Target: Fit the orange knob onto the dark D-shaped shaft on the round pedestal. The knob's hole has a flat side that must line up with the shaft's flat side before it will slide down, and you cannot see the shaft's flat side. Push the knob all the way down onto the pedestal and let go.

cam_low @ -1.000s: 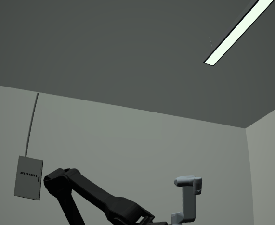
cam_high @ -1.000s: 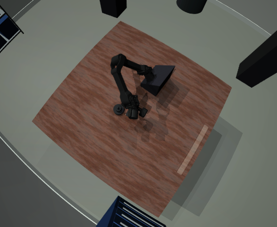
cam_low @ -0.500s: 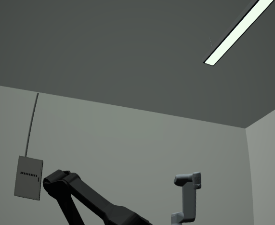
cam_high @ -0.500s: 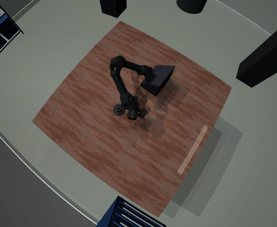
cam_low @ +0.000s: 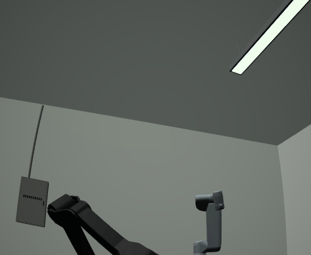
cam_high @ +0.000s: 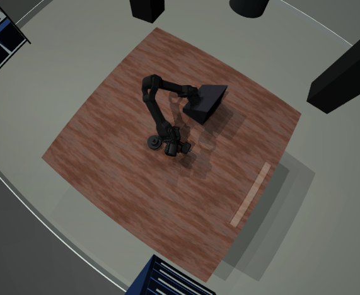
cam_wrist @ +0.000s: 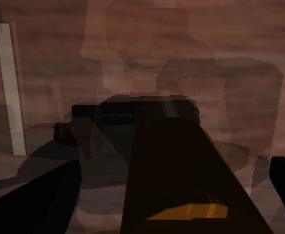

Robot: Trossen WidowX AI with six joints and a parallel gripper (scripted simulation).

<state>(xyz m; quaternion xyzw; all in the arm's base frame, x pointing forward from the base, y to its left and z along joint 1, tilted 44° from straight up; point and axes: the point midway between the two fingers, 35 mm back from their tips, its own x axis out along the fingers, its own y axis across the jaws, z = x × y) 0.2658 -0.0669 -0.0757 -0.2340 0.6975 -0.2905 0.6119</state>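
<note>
My gripper tip is 40 mm short of the round pedestal, 120 mm to the left of it and 20 mm below it. The rest, counted from my gripper tip: orange knob 20 mm above.
</note>
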